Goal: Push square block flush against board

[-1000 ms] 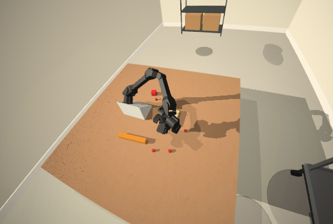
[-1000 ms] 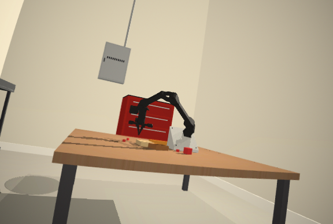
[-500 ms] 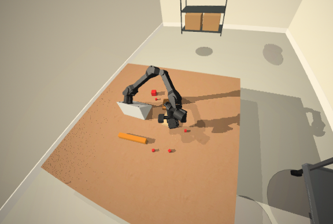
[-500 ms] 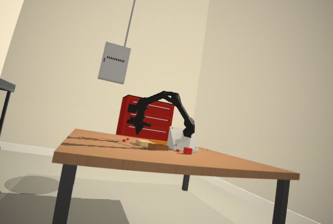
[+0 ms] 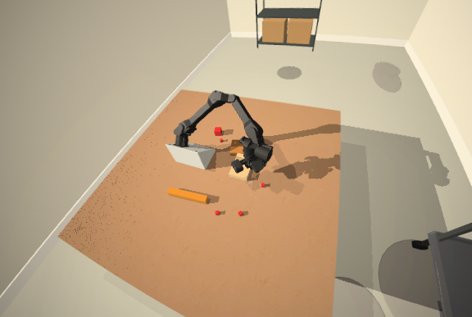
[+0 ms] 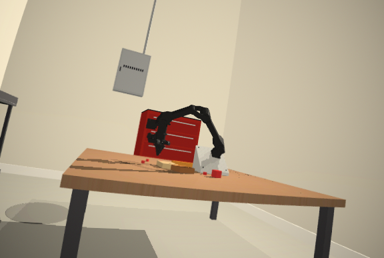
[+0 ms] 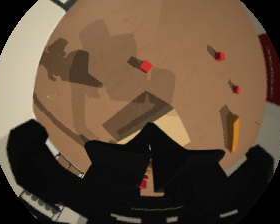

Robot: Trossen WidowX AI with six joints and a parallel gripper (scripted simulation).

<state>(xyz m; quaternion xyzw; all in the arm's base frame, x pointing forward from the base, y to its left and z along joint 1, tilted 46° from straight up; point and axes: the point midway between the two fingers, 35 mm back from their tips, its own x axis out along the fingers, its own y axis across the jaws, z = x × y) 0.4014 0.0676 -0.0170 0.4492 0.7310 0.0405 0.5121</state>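
Right now the pale wooden board is 70 mm behind my gripper tip, 20 mm to the left of it and 50 mm below it. From my gripper tip the other things lie so: square block (140 mm behind, 140 mm to the left, 50 mm below); larger red cube (320 mm behind, 210 mm to the left, 40 mm below); orange bar (260 mm behind, 240 mm to the right, 50 mm below).
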